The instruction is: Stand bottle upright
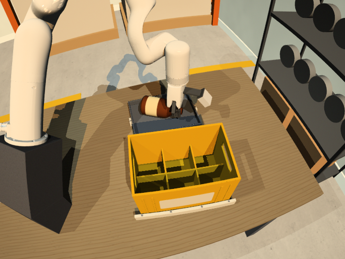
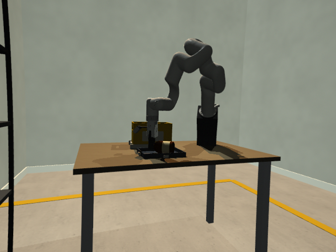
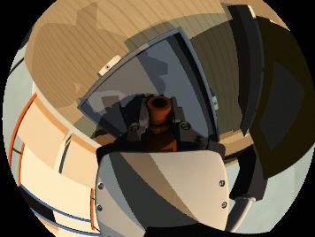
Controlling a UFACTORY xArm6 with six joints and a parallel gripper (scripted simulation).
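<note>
Right now the brown bottle is 5 cm behind my hand and 3 cm to the left of it. From my hand the other things lie so: dark grey tray (5 cm behind, 4 cm below, 2 cm to the left); yellow crate (27 cm to the right, 6 cm behind, 4 cm above).
</note>
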